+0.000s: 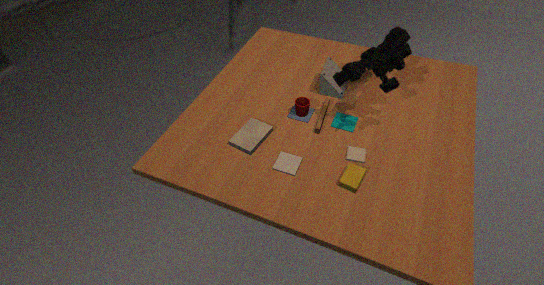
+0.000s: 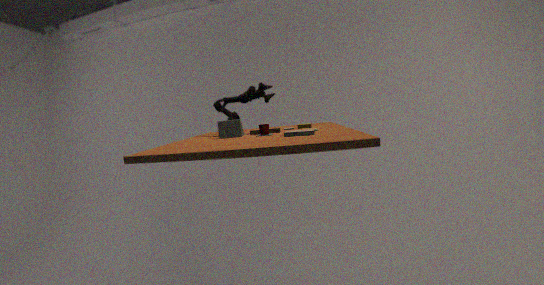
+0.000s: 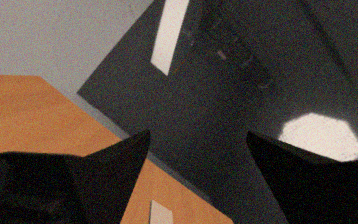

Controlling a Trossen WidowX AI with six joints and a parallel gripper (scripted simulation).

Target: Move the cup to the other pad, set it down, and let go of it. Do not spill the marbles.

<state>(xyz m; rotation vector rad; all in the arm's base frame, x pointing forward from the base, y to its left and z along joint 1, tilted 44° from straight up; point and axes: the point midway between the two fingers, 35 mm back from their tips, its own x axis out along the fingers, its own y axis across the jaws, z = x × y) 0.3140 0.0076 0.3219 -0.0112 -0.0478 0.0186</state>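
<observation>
Right now my gripper tip is 310 mm to the left of the red cup, 300 mm above it and 40 mm past it. From my gripper tip the other things lie so: grey-blue pad (340 mm below, 310 mm to the right, 40 mm behind); then teal pad (340 mm below, 100 mm to the right, 80 mm behind); then thin wooden stick (330 mm below, 210 mm to the right, 60 mm behind).
</observation>
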